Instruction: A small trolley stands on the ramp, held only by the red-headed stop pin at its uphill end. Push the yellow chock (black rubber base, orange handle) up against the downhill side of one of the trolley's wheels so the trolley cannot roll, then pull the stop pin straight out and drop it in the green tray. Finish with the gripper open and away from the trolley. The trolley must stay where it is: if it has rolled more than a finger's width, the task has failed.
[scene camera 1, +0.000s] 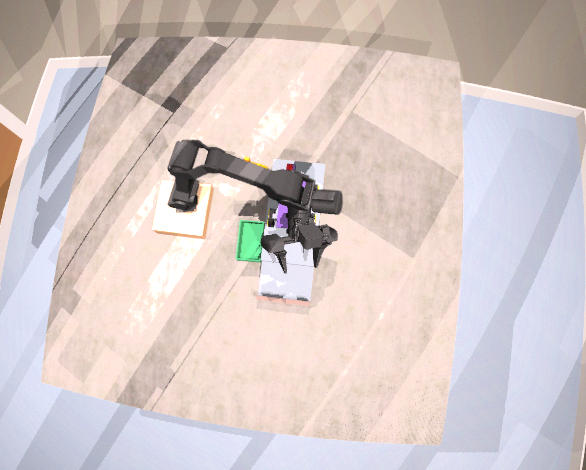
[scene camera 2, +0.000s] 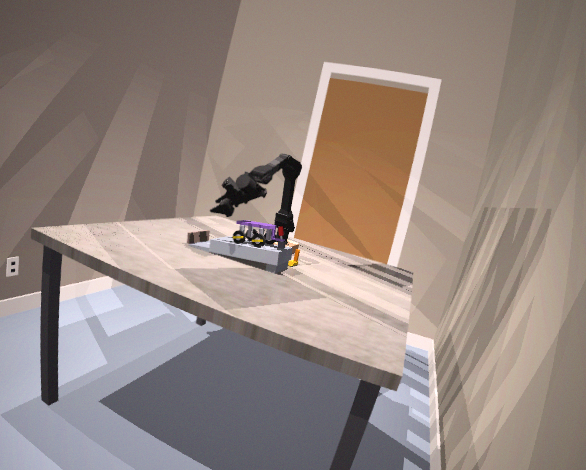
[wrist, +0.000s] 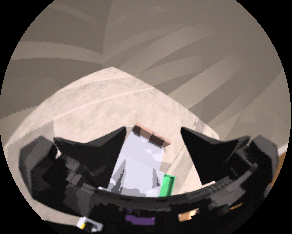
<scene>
my gripper: scene camera 1; scene camera 2 213, 206; wrist
same spot on grey ramp: (scene camera 1: 316, 171) = (scene camera 2: 275, 250)
same spot on my gripper: (scene camera 1: 317, 252) = (wrist: 109, 145)
</scene>
